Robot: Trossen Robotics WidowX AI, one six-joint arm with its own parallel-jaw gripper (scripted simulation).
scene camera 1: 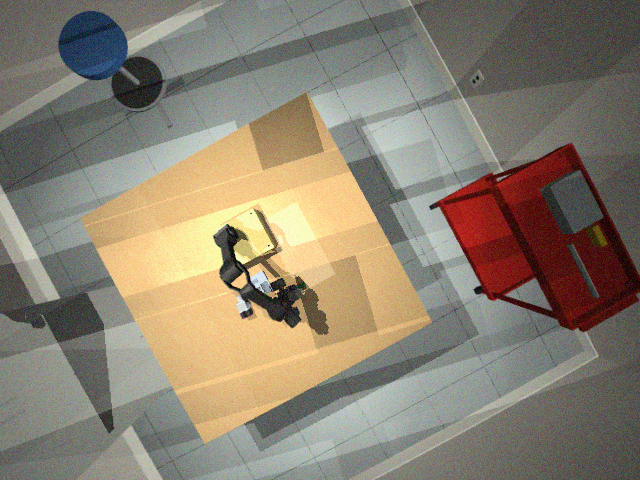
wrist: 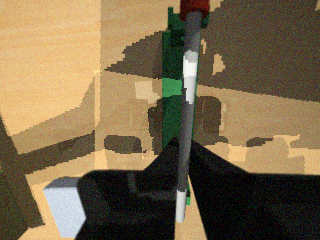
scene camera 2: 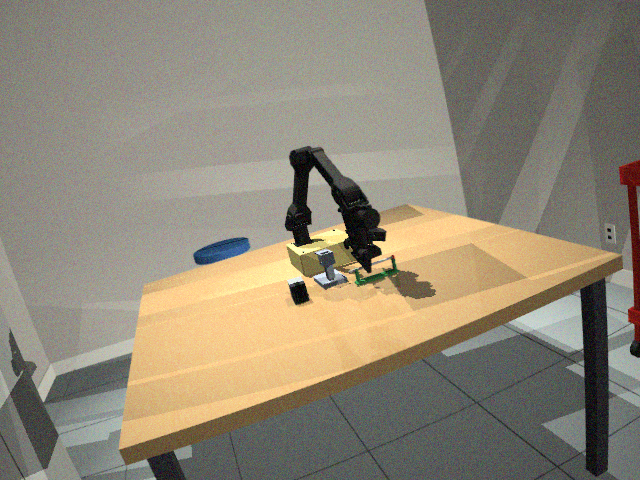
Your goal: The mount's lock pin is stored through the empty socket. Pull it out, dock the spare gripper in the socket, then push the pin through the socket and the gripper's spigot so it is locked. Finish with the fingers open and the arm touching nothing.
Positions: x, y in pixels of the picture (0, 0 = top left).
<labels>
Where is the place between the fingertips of my gripper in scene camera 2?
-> At 369, 272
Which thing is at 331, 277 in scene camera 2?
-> A socket.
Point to a socket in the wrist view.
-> At 62, 196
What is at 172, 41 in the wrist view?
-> A green cradle.
</labels>
